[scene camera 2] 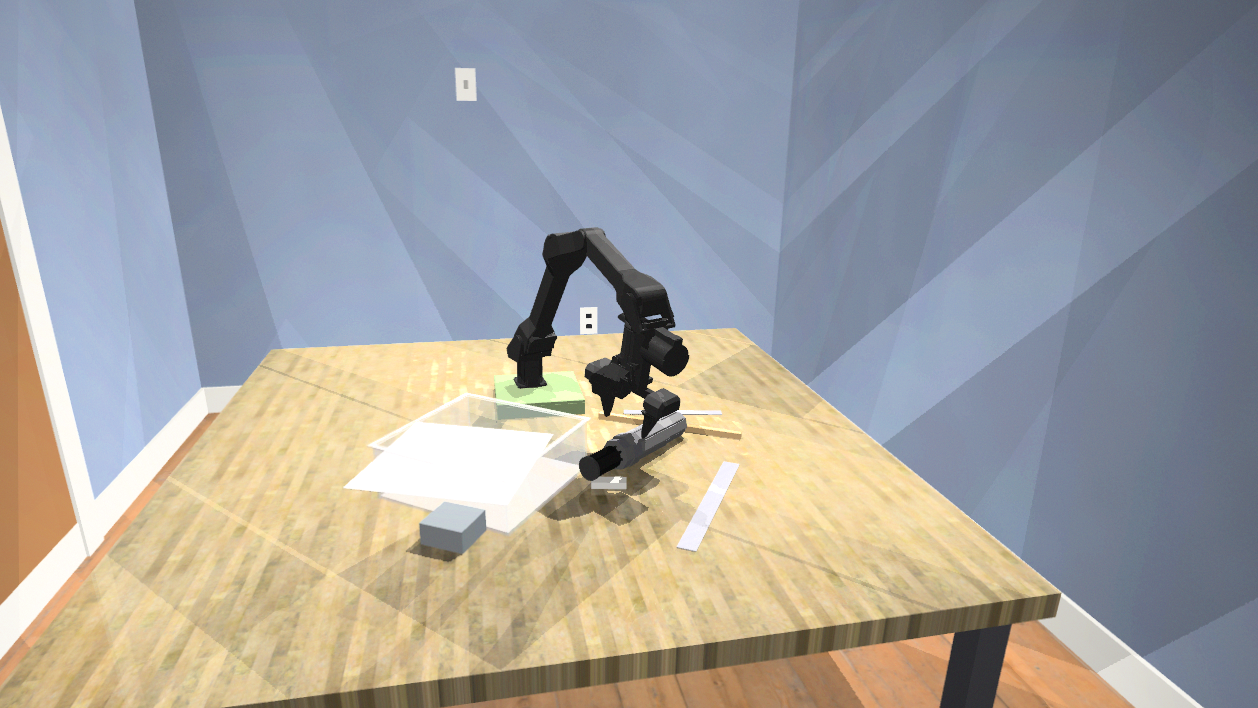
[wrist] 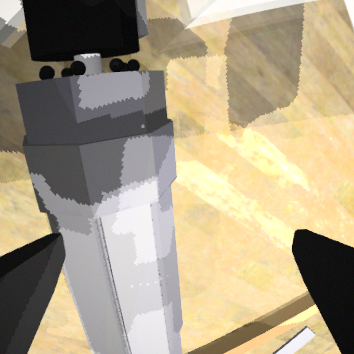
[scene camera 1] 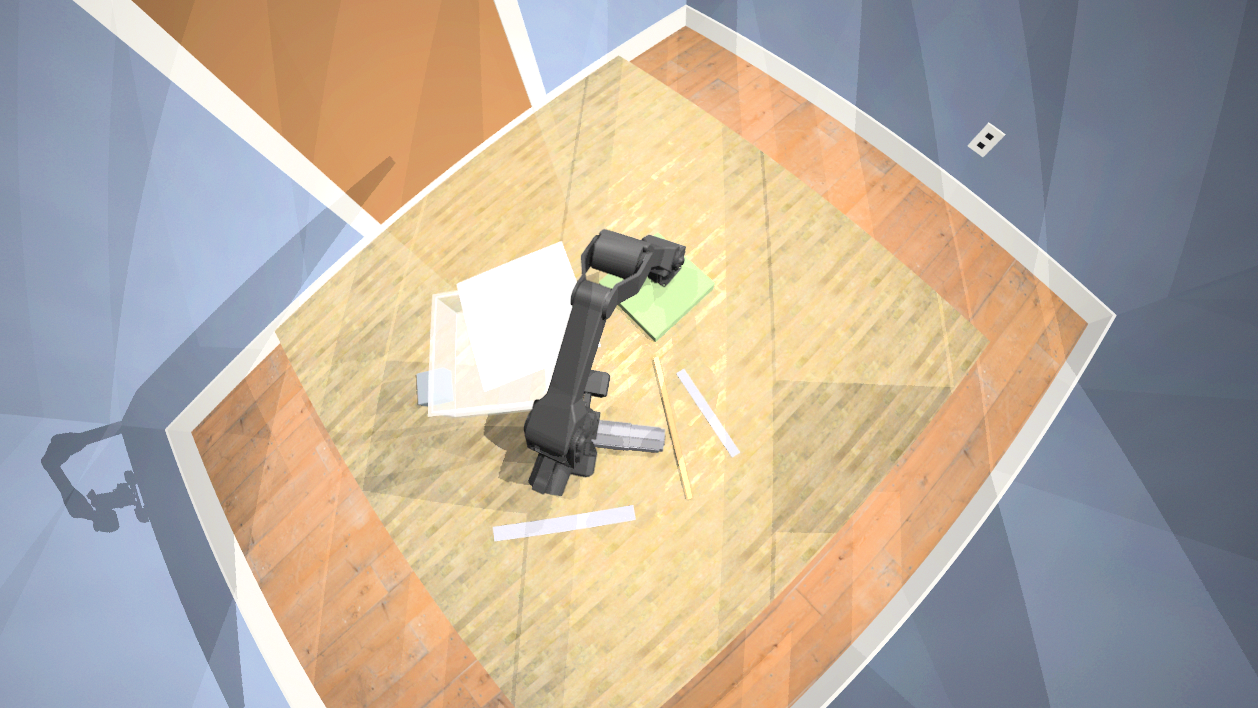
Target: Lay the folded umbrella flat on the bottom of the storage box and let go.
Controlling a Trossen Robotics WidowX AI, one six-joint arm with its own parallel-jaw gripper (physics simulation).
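Places are measured from the arm's base along level axes (x ahead, y left, z up), in metres.
Where they show: gripper, between the fingertips: [scene camera 2: 625, 426] [wrist: 179, 243]; arm's base, origin of its link: [scene camera 2: 530, 382] [scene camera 1: 662, 269].
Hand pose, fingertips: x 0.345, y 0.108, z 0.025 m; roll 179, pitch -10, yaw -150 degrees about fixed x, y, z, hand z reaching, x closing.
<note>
Each offset is from my fingertips to the top centre of the thing. "spot": to the spot under its first point.
The folded umbrella @(dz +0.004, dx +0.019, dy +0.016 m) [scene camera 1: 629, 435] [scene camera 2: 660, 437] [wrist: 135, 225], grey with a black handle @(spot: dz -0.013, dx +0.104, dy -0.079 m) [scene camera 2: 600, 463] [wrist: 82, 27], lies on the table beside the storage box. The arm hides its handle end in scene camera 1. The storage box @(dz +0.039, dx +0.031, dy -0.262 m) [scene camera 1: 431, 352] [scene camera 2: 528, 407] has translucent walls; a white sheet @(spot: dz -0.054, dx -0.052, dy -0.310 m) [scene camera 1: 514, 317] [scene camera 2: 466, 457] shows skewed against its outline. Whether the sheet lies inside or over it is unclear. My gripper [scene camera 2: 626, 424] [wrist: 179, 243] is open, low at the umbrella. In the wrist view the umbrella is close to the left finger, with a wide gap to the right finger. Contact cannot be told.
A grey-blue block @(dz -0.022, dx +0.188, dy -0.334 m) [scene camera 1: 434, 387] [scene camera 2: 453, 528] is by the box. A small white piece @(dz -0.046, dx +0.105, dy -0.064 m) [scene camera 2: 608, 483] is near the handle. White strips @(dz -0.056, dx +0.208, dy +0.082 m) [scene camera 1: 563, 523] @(dz -0.056, dx -0.162, dy +0.163 m) [scene camera 1: 707, 412] [scene camera 2: 708, 506] and a wooden stick @(dz -0.046, dx -0.093, dy +0.125 m) [scene camera 1: 671, 427] [scene camera 2: 713, 430] lie around the umbrella. The arm stands on a green base [scene camera 1: 655, 312] [scene camera 2: 538, 406].
</note>
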